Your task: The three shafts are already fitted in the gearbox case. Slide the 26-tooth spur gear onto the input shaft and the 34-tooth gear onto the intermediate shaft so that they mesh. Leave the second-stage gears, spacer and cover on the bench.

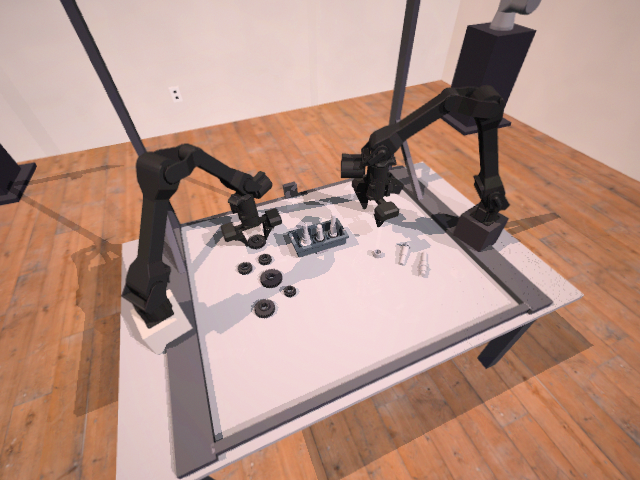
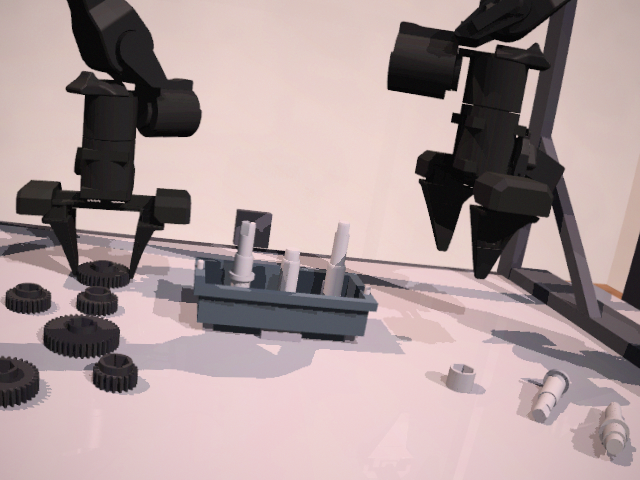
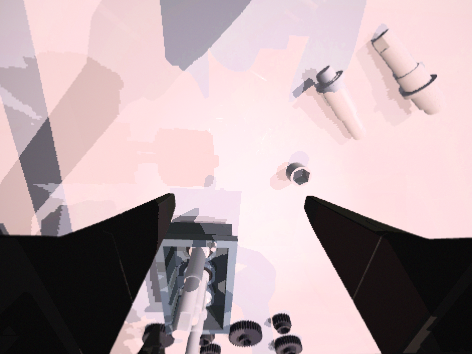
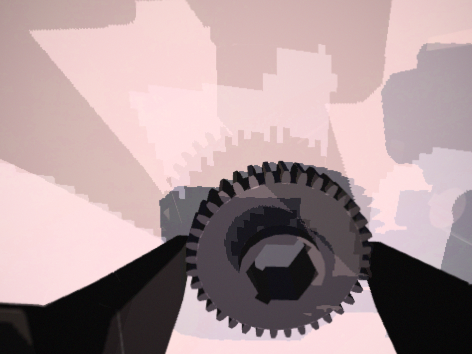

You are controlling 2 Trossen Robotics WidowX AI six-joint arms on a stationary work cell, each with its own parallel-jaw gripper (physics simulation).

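Seen in the pictures: left gripper, fingertip midpoint: [image 1: 371, 217] [image 2: 459, 263] [image 3: 241, 200]; right gripper, fingertip midpoint: [image 1: 257, 242] [image 2: 103, 276] [image 3: 160, 334] [image 4: 276, 250]; left arm's base at its link origin: [image 1: 484, 216]; right arm's base at its link origin: [image 1: 157, 312].
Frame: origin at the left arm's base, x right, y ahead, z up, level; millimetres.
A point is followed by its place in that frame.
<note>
The grey gearbox case [image 1: 321, 248] @[z -85, x 259, y 437 mm] [image 2: 281, 316] @[z -82, x 259, y 435 mm] holds three upright pale shafts, the left one [image 2: 241, 258] @[z -38, x 301, y 468 mm], the short middle one [image 2: 290, 271] @[z -46, x 287, y 420 mm] and the right one [image 2: 337, 258] @[z -28, x 277, y 375 mm], all without gears. My right gripper [image 1: 255, 238] @[z -104, x 427, y 584 mm] [image 2: 104, 277] @[z -104, x 427, y 584 mm] [image 4: 276, 250] @[z -104, x 427, y 584 mm] is shut on a wide dark gear [image 2: 103, 269] @[z -91, x 415, y 586 mm] [image 4: 215, 285] @[z -95, x 424, y 606 mm], left of the case at bench level, its fingertips against the teeth on both sides. The gear's tooth count cannot be read. My left gripper [image 1: 371, 215] @[z -10, x 214, y 271 mm] [image 2: 461, 263] @[z -10, x 214, y 271 mm] [image 3: 241, 200] @[z -10, x 214, y 271 mm] is open and empty, high up to the right of the case.
Two wide gears [image 1: 271, 278] @[z -89, x 254, y 625 mm] [image 1: 264, 308] @[z -90, x 174, y 694 mm] and three small gears [image 1: 245, 268] @[z -90, x 336, y 670 mm] [image 1: 264, 259] @[z -89, x 333, y 606 mm] [image 1: 289, 290] @[z -103, x 197, y 599 mm] lie in front of the right gripper. A pale ring [image 1: 377, 253] @[z -91, x 135, y 308 mm] [image 2: 461, 373] @[z -89, x 134, y 308 mm] and two loose pale shafts [image 1: 402, 253] @[z -91, x 91, y 241 mm] [image 1: 423, 264] @[z -82, x 18, y 231 mm] lie right of the case.
</note>
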